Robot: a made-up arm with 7 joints.
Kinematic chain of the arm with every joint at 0, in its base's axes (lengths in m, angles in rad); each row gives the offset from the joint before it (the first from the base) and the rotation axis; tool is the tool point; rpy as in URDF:
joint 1: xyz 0 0 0.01 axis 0.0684 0.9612 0.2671
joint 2: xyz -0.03 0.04 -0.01 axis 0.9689 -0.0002 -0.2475
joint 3: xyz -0.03 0 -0.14 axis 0.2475 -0.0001 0.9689
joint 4: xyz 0.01 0.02 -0.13 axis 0.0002 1 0
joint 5: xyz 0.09 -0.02 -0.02 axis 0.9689 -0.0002 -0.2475
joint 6: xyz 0.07 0.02 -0.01 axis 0.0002 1 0
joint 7: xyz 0.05 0 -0.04 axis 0.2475 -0.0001 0.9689
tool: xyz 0.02 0 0.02 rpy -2.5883 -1.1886 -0.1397
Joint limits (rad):
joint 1: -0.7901..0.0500
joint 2: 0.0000..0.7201
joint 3: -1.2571..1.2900
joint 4: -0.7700..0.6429
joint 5: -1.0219..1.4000
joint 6: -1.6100..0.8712
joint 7: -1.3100..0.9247
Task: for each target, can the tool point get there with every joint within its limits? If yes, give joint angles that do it. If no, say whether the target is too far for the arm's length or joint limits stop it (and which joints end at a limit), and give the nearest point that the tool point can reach.
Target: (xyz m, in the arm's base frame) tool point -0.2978 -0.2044 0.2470
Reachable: no: joint limits stop it (at a limit: joint 1, joint 2, joint 3, joint 4) | nearest point -0.0694 -0.1227 -0.0931 | short by 0.418 m
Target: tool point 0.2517 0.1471 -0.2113
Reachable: yes | joints -0.2405 0.3682 0.1113 0.0555 0.1786 -0.5350 0.2517
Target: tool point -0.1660 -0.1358 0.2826
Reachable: no: joint limits stop it (at a limit: joint 1, joint 2, joint 3, joint 4) | nearest point -0.0496 -0.1110 -0.0818 | short by 0.383 m
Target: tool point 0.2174 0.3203 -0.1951
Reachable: yes | joints -0.5353 0.2800 0.9906 0.2854 -0.3624 -0.3968 -0.8561
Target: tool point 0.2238 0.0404 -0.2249
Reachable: yes | joints -0.1601 0.1565 -0.0899 -0.2396 0.7720 -0.0133 -0.4610
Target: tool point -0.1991 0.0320 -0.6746
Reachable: no: too far | nearest point -0.1126 0.0349 -0.4656 | short by 0.226 m
